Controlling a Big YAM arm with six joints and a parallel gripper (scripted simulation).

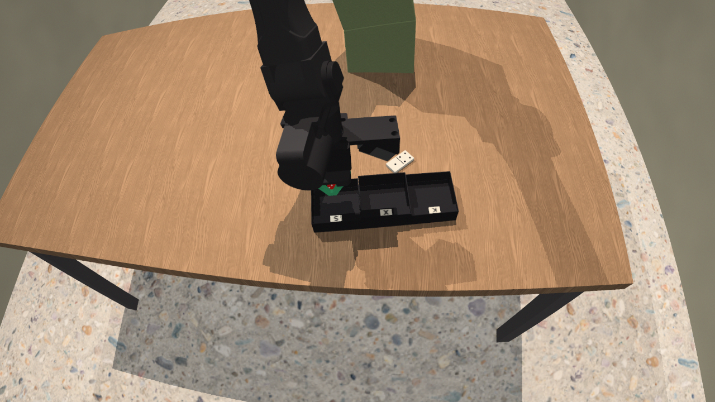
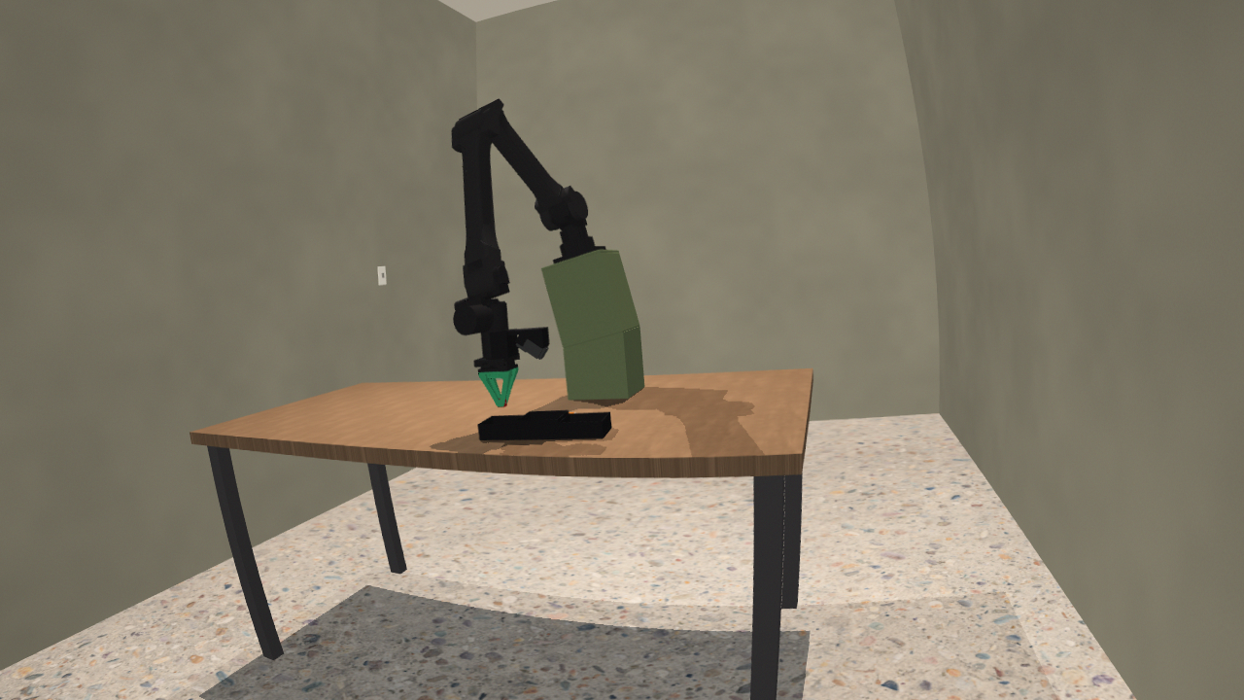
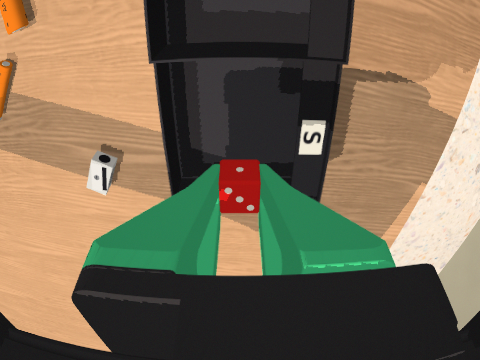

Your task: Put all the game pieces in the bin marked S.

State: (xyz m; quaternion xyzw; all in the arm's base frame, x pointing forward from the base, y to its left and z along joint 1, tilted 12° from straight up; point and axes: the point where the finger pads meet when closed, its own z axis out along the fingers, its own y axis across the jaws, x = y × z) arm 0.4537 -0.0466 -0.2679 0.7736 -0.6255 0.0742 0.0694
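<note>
My hand is 11 cm past the white domino, 11 cm to the right of it and 6 cm above it. The rest, counted from my hand: red die (right at my hand); black bin marked S (1 cm behind, 8 cm to the left, 5 cm below); grey-white sharpener (8 cm behind, 5 cm to the right, 6 cm below).
</note>
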